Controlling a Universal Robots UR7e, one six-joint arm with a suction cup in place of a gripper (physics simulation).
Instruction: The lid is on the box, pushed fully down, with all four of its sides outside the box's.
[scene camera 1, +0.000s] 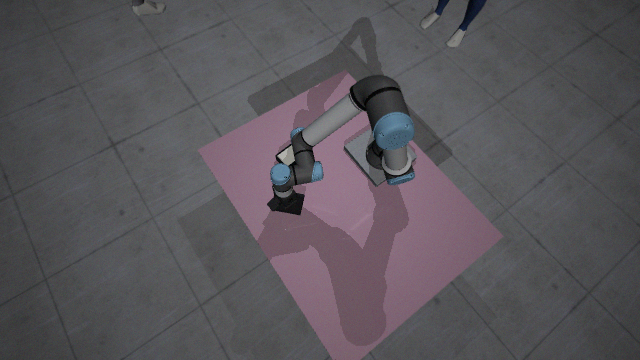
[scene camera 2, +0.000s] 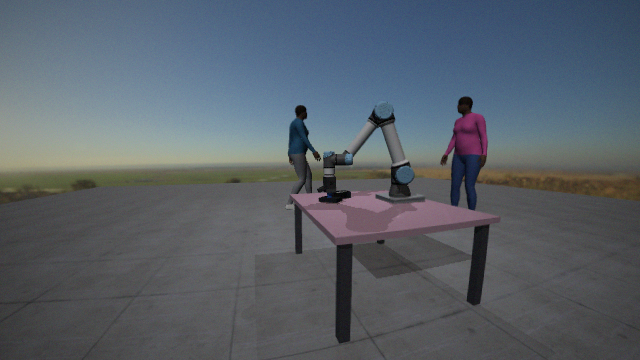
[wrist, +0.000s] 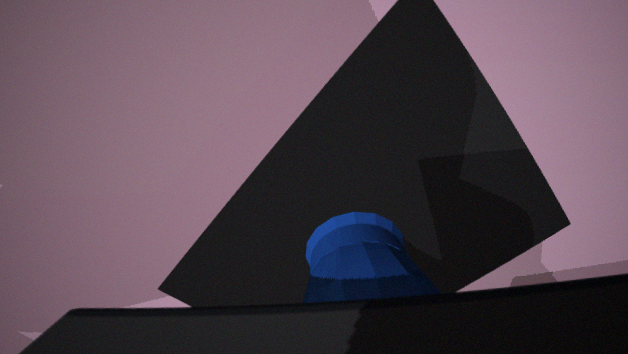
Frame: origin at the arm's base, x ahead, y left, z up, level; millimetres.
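Seen in the pictures: end effector, tool point: (scene camera 2: 329, 199) (wrist: 349, 230); arm's base, origin of the base link: (scene camera 2: 399, 195).
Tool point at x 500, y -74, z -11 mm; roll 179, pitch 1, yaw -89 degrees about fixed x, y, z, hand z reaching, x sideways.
Pixels of each thing's top centre, then the offset from my tool point to it. Level surfaces: height alone.
- black lid, middle of its top: (wrist: 343, 267) (scene camera 1: 287, 201) (scene camera 2: 330, 197) dx -5, dy +4, dz +14 mm
- open box, middle of its top: (scene camera 1: 291, 153) (scene camera 2: 341, 191) dx -153, dy -179, dz +23 mm
- pink table, its level: dz -25 mm
The black lid (scene camera 1: 295, 205) (scene camera 2: 330, 200) (wrist: 350, 150) lies with a flat face up near the table's left edge; it looks low on the table, any gap under it too small to tell. My gripper, a blue suction cup (scene camera 2: 329, 195) (wrist: 356, 232), is pressed on the lid's upper face, looks squashed short, and holds it; in scene camera 1 the wrist hides the cup. The open box (scene camera 1: 286, 155) (scene camera 2: 344, 193), black outside with a pale inside, stands apart from the lid, partly under the forearm in scene camera 1. The box does not show in the wrist view.
The pink table (scene camera 1: 425, 240) (scene camera 2: 440, 215) carries the arm's grey base plate (scene camera 1: 357, 155) (scene camera 2: 417, 198) on its far side from the lid. The arm's shadow falls across the table and lid. Two people (scene camera 2: 298, 135) (scene camera 2: 469, 135) stand on the floor behind the table.
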